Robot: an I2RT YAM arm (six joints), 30 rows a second.
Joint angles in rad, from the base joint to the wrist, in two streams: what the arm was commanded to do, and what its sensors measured. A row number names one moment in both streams.
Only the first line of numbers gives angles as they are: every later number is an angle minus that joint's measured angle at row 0.
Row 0, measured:
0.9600 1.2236 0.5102 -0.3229 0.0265 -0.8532
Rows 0 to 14, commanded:
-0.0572 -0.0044 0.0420 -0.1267 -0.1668 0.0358
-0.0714 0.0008 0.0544 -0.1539 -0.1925 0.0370
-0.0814 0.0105 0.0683 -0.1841 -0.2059 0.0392
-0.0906 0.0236 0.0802 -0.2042 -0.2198 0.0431
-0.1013 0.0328 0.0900 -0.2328 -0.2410 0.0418
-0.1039 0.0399 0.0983 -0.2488 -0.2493 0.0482
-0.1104 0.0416 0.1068 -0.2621 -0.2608 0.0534
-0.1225 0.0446 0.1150 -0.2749 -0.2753 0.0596
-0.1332 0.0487 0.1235 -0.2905 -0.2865 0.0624
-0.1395 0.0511 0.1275 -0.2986 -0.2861 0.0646
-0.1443 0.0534 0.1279 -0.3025 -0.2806 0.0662
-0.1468 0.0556 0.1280 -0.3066 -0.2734 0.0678
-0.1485 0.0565 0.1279 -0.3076 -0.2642 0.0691
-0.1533 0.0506 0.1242 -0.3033 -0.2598 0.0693
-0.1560 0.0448 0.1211 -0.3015 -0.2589 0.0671
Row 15, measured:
-0.1454 0.0446 0.1198 -0.2468 -0.2369 0.0508
